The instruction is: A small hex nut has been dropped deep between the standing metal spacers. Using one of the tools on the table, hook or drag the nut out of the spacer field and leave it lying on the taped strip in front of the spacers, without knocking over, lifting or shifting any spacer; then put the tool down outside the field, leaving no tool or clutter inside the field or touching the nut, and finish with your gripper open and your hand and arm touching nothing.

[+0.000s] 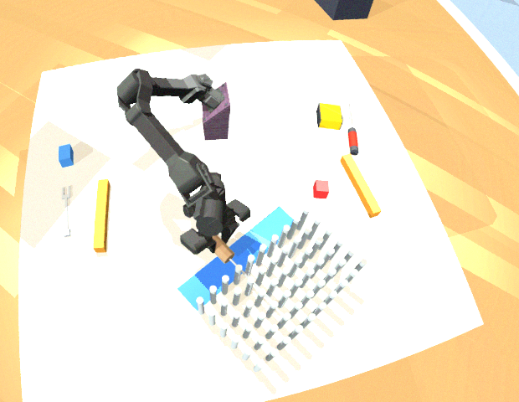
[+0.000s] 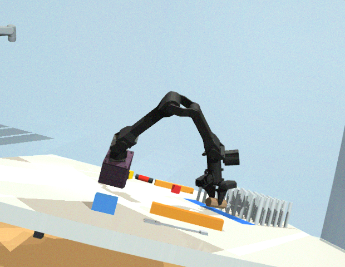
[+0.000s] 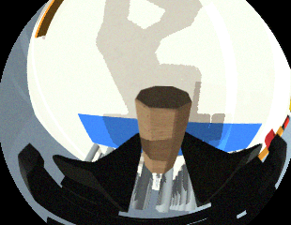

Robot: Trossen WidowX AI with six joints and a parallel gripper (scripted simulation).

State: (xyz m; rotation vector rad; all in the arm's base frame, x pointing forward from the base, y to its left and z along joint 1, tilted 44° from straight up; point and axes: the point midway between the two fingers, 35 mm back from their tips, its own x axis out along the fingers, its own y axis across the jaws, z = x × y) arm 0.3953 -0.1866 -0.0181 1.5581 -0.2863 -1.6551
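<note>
Right now my gripper tip is 5 cm to the right of the blue taped strip, 3 cm short of it and 3 cm above it. The rest, counted from my gripper tip: blue cube: 45 cm behind, 37 cm to the right, 1 cm below; then hook tool: 10 cm ahead, 4 cm to the left; then red cube: 35 cm to the left, 9 cm behind, 1 cm below.
</note>
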